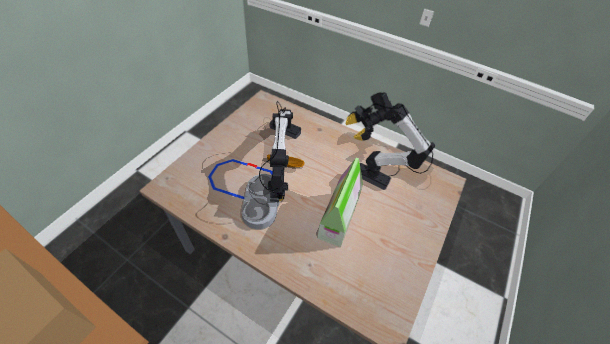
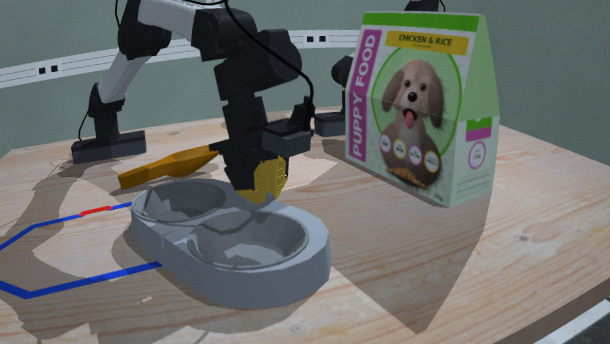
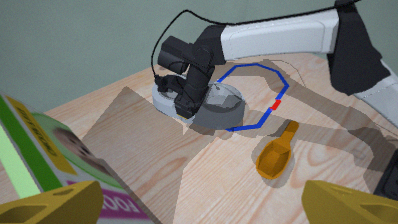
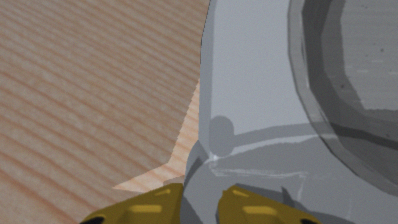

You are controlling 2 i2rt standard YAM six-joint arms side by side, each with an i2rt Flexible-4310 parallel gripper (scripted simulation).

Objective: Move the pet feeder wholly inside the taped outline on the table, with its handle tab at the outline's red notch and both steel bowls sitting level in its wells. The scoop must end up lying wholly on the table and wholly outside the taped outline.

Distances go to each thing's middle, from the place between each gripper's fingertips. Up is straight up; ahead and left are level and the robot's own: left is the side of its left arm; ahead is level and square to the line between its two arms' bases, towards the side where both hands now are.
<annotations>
I see my right gripper 4 cm short of the grey pet feeder (image 2: 279, 285), 7 cm to the left of it and 3 cm above it. The rest, counted from my right hand: puppy food bag (image 2: 421, 104) 13 cm behind, 30 cm to the left, 10 cm above; orange scoop (image 2: 180, 164) 25 cm behind, 13 cm to the right, 2 cm below.
The puppy food bag lies 21 cm ahead of my left hand, 13 cm to the left of it and 24 cm below it. Also, from my left hand: orange scoop: 9 cm ahead, 30 cm to the right, 37 cm below; then grey pet feeder: 38 cm ahead, 24 cm to the right, 38 cm below.
</annotations>
